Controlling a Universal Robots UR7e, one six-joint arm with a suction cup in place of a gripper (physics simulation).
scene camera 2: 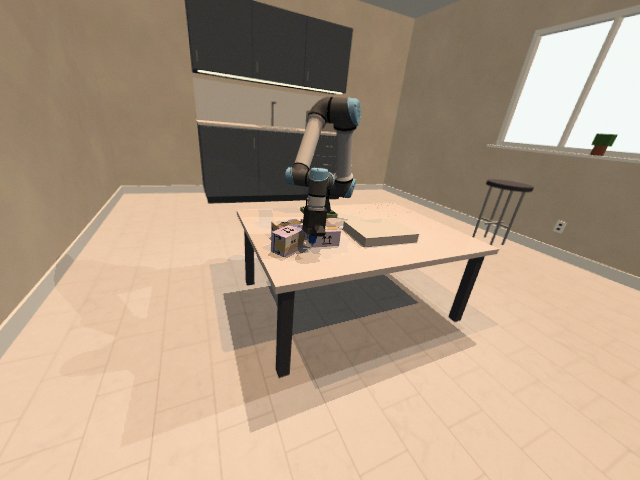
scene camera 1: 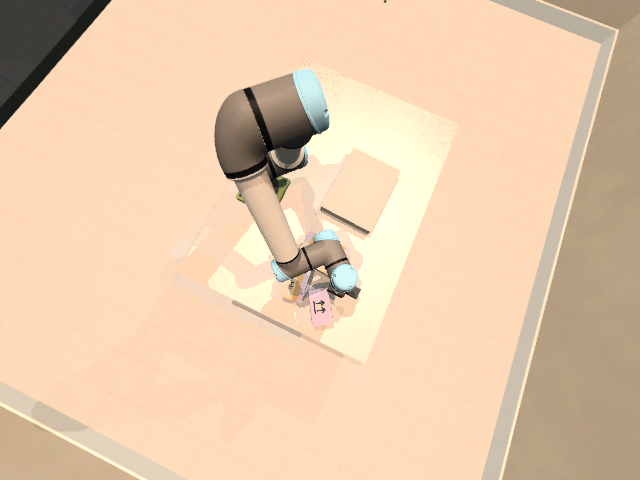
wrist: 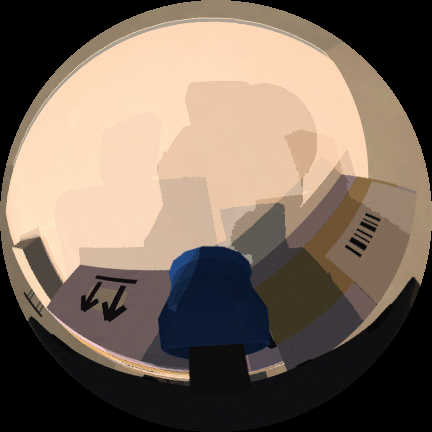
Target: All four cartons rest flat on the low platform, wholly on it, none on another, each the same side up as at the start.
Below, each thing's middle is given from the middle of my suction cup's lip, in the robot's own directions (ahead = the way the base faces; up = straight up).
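Labels:
The low platform [scene camera 1: 357, 196] is there in my sight. Measured from my suction cup, the platform is 440 mm to the left of it, 20 mm behind it and 30 mm below it.

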